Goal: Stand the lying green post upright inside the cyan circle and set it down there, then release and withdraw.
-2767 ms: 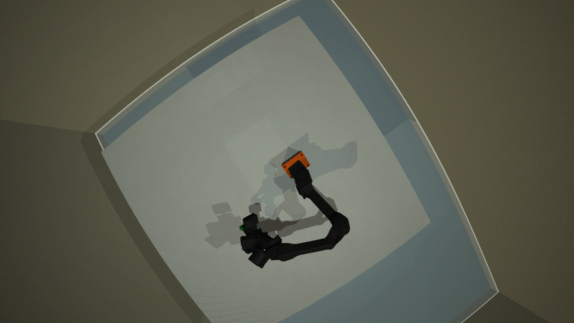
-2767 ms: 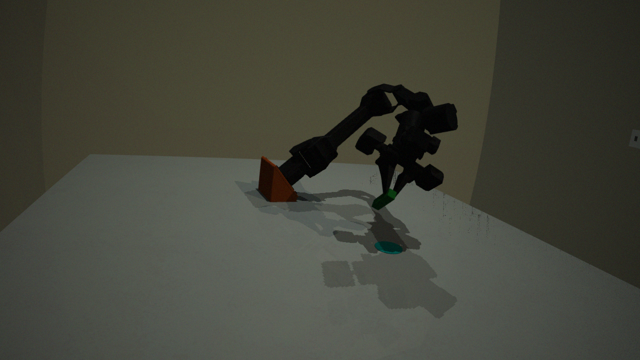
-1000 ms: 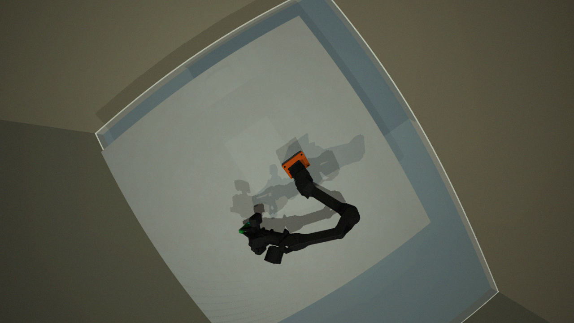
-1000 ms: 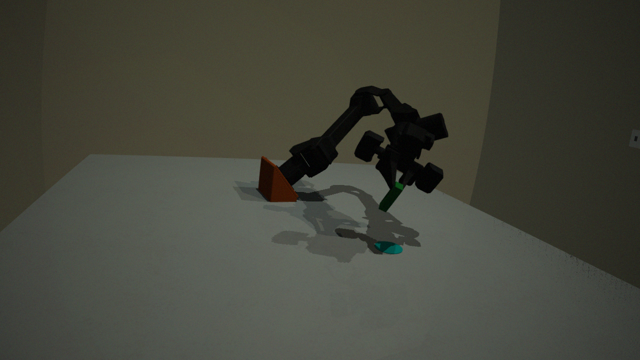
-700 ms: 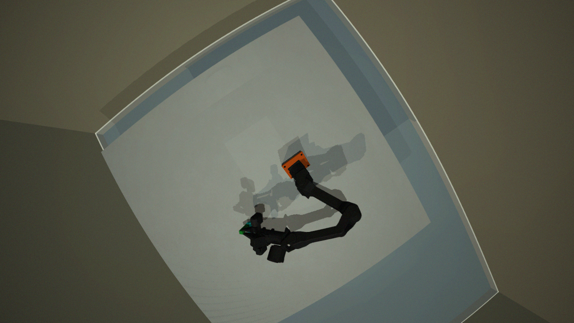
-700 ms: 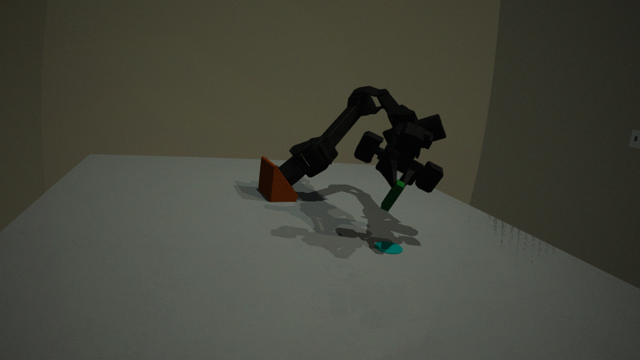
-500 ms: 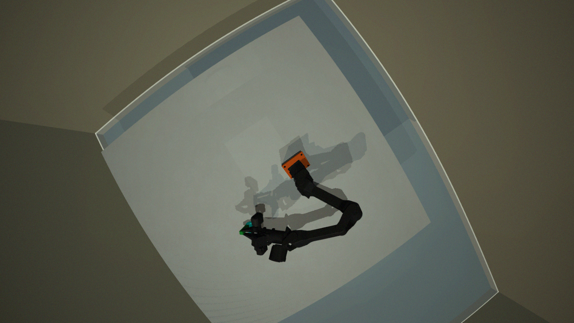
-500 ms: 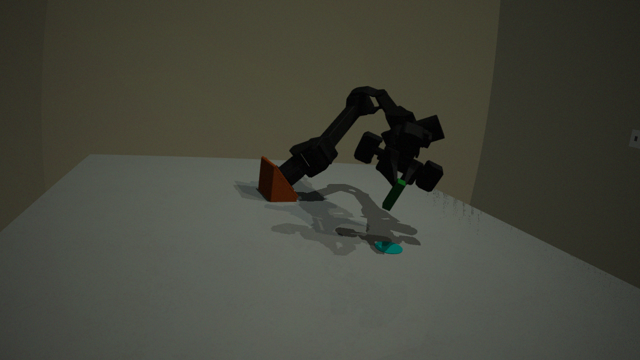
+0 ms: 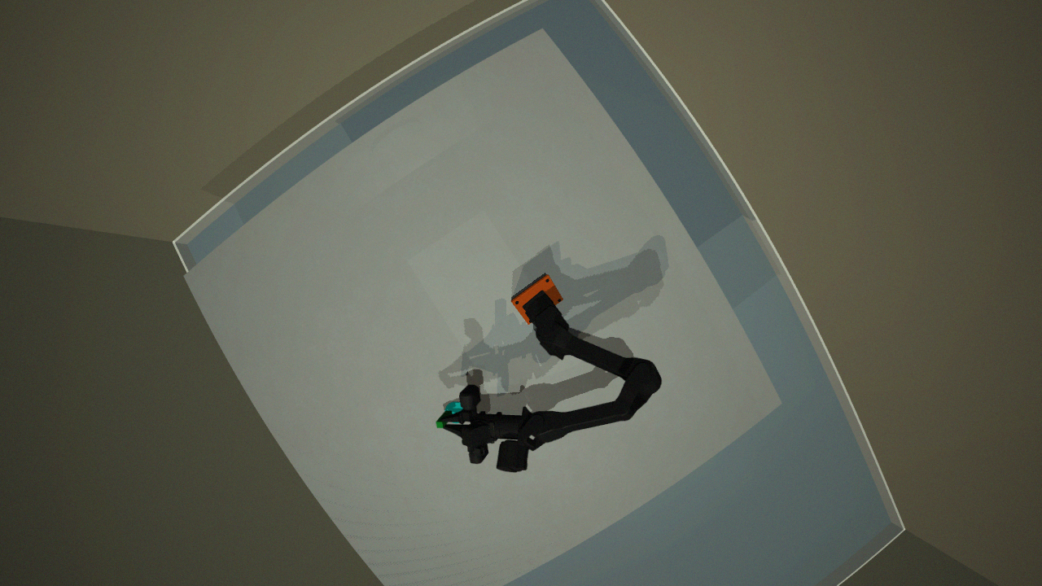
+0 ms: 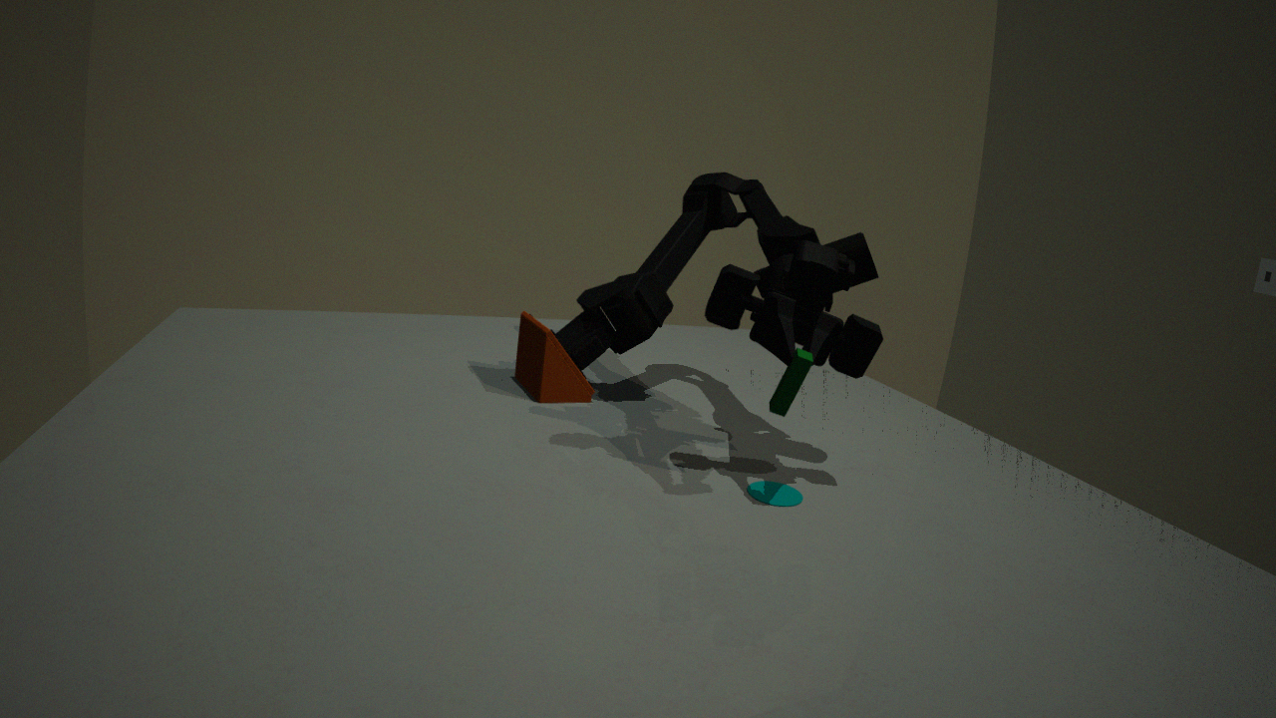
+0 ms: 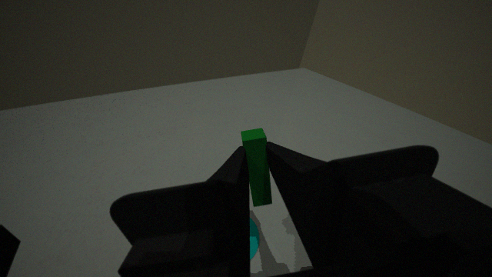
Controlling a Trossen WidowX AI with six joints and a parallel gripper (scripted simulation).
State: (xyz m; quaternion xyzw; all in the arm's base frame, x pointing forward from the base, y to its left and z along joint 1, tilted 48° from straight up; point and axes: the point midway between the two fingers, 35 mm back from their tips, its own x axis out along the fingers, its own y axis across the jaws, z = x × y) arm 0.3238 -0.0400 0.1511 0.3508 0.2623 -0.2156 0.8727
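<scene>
My gripper tip is 140 mm above the cyan circle, 20 mm to the right of it and 10 mm past it. The rest, counted from my gripper tip: green post 20 mm below, 10 mm behind.
</scene>
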